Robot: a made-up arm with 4 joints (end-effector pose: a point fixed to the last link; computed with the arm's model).
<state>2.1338 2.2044 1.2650 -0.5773</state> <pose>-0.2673 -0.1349 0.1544 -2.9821 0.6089 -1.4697</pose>
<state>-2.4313 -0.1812 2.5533 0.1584</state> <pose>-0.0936 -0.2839 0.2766 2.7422 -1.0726 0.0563</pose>
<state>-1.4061 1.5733 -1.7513 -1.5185</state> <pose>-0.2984 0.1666 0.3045 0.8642 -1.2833 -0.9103</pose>
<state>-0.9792 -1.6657 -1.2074 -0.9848</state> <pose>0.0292 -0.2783 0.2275 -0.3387 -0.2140 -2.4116</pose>
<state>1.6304 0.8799 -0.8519 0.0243</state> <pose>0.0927 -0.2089 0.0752 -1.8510 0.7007 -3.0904</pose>
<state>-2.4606 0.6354 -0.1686 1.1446</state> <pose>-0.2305 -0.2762 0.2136 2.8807 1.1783 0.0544</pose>
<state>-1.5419 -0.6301 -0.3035 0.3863</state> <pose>-0.2451 -0.0923 0.4081 1.2819 0.2358 -2.0251</pose>
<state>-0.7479 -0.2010 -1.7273 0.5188</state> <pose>-0.2890 0.0127 0.3084 1.1476 0.8022 3.0627</pose>
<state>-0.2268 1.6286 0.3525 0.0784</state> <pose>-0.2477 -0.2284 0.0808 -0.8840 -0.4036 2.5995</pose>
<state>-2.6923 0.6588 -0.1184 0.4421</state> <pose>-0.1817 -0.3055 0.3466 2.0483 0.8402 -0.5162</pose>
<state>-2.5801 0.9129 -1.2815 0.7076</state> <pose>-0.2331 -0.2864 0.3752 0.5134 1.0150 -2.2526</pose>
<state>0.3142 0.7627 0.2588 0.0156</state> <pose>-0.1596 -0.1257 -0.0340 -1.7961 -0.2886 2.7693</pose>
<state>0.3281 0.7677 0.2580 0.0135</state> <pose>-0.1566 -0.1277 -0.0345 -1.7908 -0.2731 2.7605</pose>
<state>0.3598 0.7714 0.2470 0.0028</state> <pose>-0.1481 -0.1299 -0.0368 -1.7963 -0.2370 2.7495</pose>
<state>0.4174 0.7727 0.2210 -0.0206</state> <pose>-0.1313 -0.1324 -0.0410 -1.8179 -0.1709 2.7353</pose>
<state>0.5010 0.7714 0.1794 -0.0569</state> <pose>-0.1057 -0.1359 -0.0454 -1.8563 -0.0747 2.7176</pose>
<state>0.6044 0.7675 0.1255 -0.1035</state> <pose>-0.0727 -0.1405 -0.0472 -1.9089 0.0444 2.6959</pose>
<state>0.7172 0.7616 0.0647 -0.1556</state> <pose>-0.0359 -0.1461 -0.0442 -1.9710 0.1742 2.6708</pose>
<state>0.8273 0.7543 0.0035 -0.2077</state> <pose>0.0000 -0.1519 -0.0361 -2.0367 0.3004 2.6439</pose>
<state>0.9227 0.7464 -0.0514 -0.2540</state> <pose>0.0306 -0.1567 -0.0247 -2.0994 0.4091 2.6183</pose>
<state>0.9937 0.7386 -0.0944 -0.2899</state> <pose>0.0529 -0.1596 -0.0137 -2.1517 0.4894 2.5978</pose>
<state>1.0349 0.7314 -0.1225 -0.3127</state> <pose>0.0661 -0.1601 -0.0063 -2.1879 0.5359 2.5865</pose>
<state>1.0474 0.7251 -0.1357 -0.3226</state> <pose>0.0710 -0.1584 -0.0037 -2.2062 0.5503 2.5856</pose>
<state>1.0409 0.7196 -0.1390 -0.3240</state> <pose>0.0707 -0.1554 -0.0047 -2.2122 0.5438 2.5920</pose>
